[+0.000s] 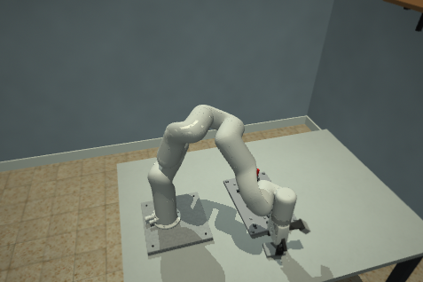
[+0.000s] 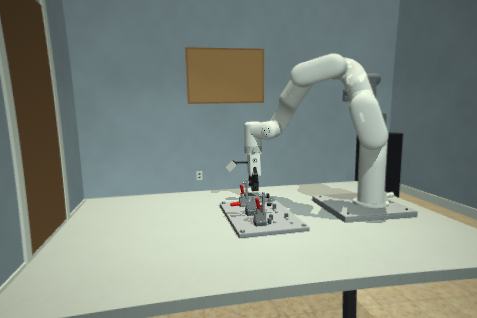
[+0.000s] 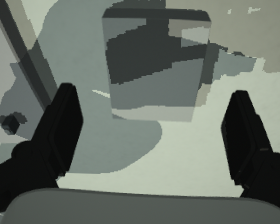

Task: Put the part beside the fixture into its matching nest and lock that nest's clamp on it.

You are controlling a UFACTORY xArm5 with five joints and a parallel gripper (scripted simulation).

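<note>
The grey part lies 40 mm below my hand. Also, from my hand: grey fixture plate 250 mm to the left, 90 mm ahead, 40 mm below.
</note>
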